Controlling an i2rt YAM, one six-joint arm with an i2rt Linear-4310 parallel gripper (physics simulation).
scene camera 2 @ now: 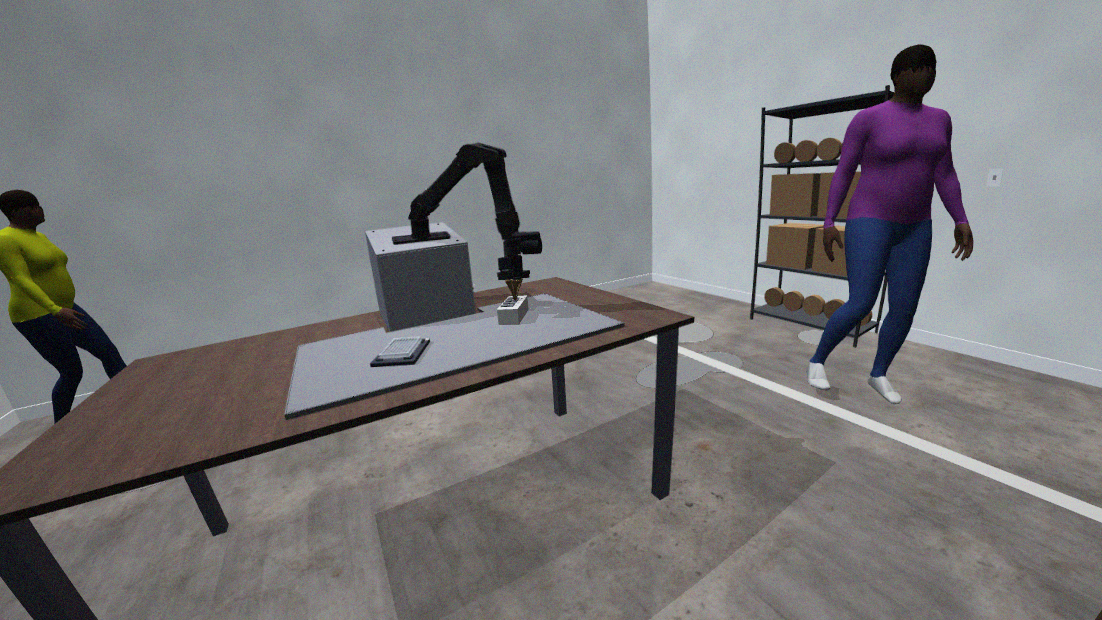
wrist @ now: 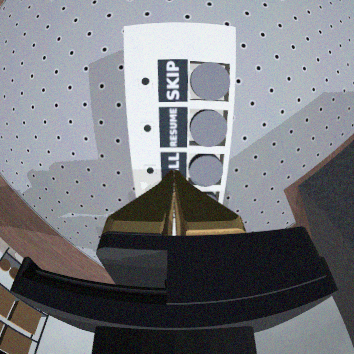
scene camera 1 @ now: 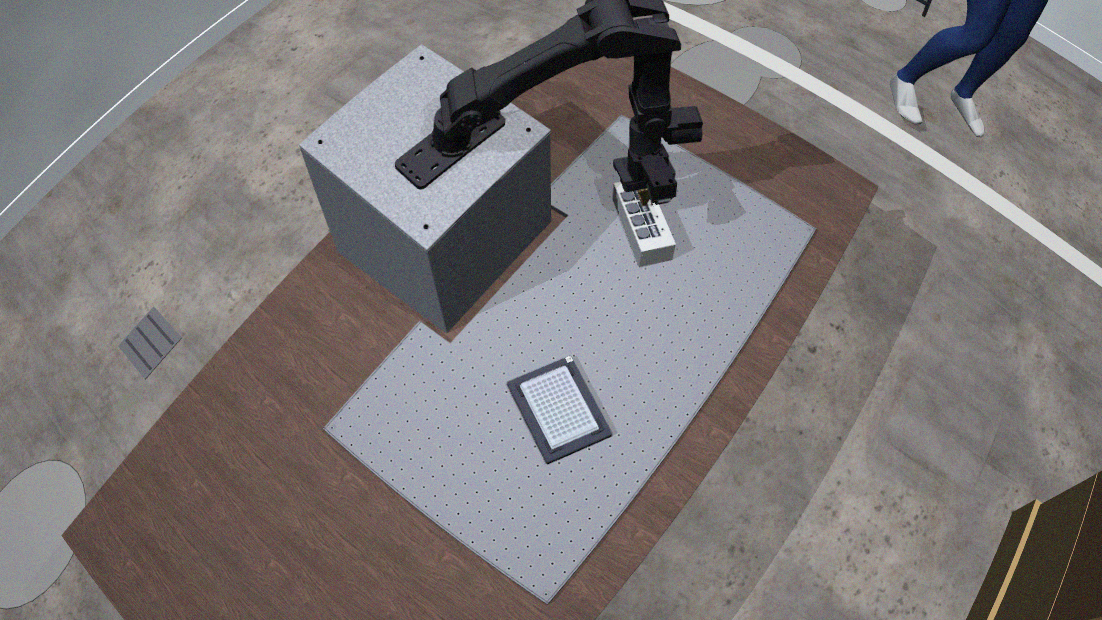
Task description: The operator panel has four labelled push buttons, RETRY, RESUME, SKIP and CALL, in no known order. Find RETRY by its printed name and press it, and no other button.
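Frame: origin at the arm's base, x ahead, y down, z left, level; millimetres.
Where they show: gripper, between the fingertips: [scene camera 2: 515, 300] [wrist: 173, 177] [scene camera 1: 642, 203]; arm's base, origin of its link: [scene camera 2: 421, 239] [scene camera 1: 450, 143].
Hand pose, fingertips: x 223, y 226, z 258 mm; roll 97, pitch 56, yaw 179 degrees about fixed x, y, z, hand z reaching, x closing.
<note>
Each offset is from my fingertips to the centre of the thing. Level surfaces: height alone.
The white operator panel @[dx +15, dy +26, dz -15 mm] [scene camera 1: 656, 252] [scene camera 2: 507, 315] [wrist: 180, 41] stands on the perforated board. In the wrist view, the SKIP button @[dx +43, dy +1, dz -55 mm] [wrist: 210, 81] is farthest from the gripper, then the RESUME button @[dx +18, dy +1, dz -38 mm] [wrist: 208, 128], then a grey button @[dx -7, dy +1, dz -22 mm] [wrist: 206, 170] whose partly covered label shows "LL". A sliver of a fourth button @[dx -32, dy +1, dz -5 mm] [wrist: 212, 196] shows beside the fingers; its label is hidden behind them, and the name RETRY cannot be read. My gripper [scene camera 1: 645, 199] [scene camera 2: 514, 298] [wrist: 173, 177] is shut and empty, its brass tips low over the panel's fourth-button end; contact cannot be made out.
A dark tray [scene camera 1: 514, 391] [scene camera 2: 374, 362] with a white well plate @[dx +144, dy +34, dz -402 mm] [scene camera 1: 558, 406] [scene camera 2: 403, 348] lies on the perforated board @[dy +53 mm] [scene camera 1: 462, 462] [scene camera 2: 323, 385]. The grey pedestal [scene camera 1: 493, 254] [scene camera 2: 423, 285] carries the arm's base. Two people stand near the wooden table [scene camera 1: 254, 462] [scene camera 2: 154, 416].
</note>
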